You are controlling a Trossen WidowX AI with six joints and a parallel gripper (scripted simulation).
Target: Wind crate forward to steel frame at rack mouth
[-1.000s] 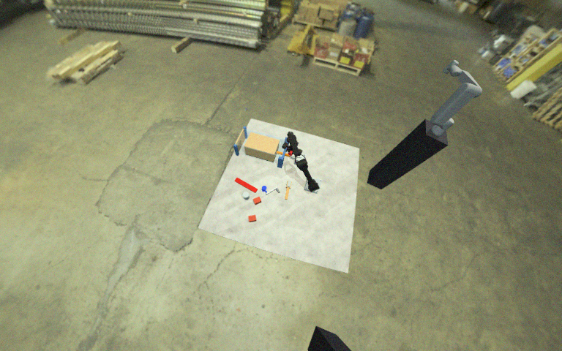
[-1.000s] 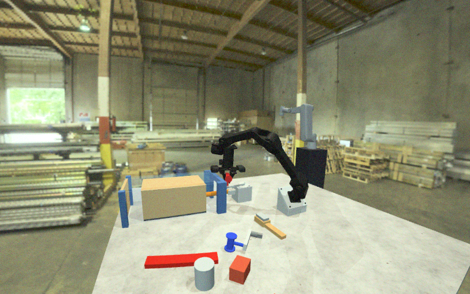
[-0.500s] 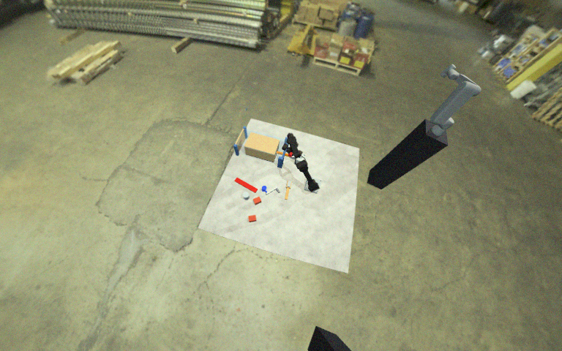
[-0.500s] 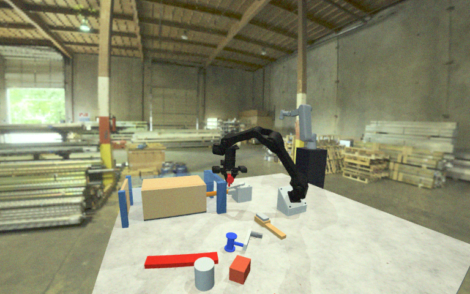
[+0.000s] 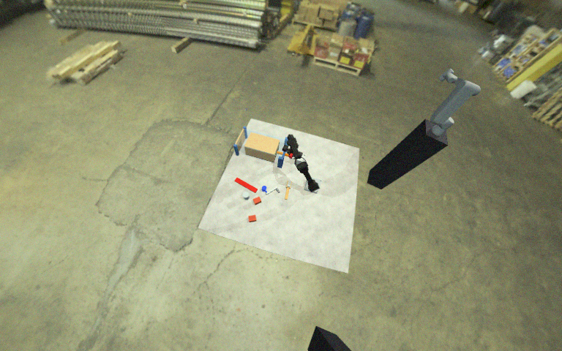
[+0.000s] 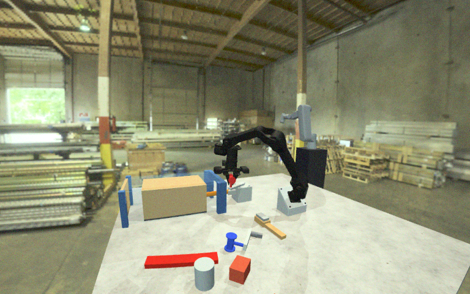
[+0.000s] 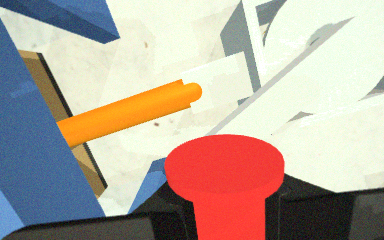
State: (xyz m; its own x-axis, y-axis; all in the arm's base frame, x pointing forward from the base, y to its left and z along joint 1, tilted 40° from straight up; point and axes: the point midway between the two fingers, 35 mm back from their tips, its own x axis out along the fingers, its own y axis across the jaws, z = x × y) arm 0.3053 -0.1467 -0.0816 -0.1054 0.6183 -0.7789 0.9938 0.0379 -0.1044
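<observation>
My gripper tip is 30 mm past the red-knobbed winch handle, 20 mm to the left of it and 10 mm above it. Round my gripper tip: blue frame 80 mm ahead, 30 mm to the right, 10 mm below; red knob 10 mm to the left, 20 mm above; grey winch 100 mm behind, 60 mm to the right, 80 mm below.
</observation>
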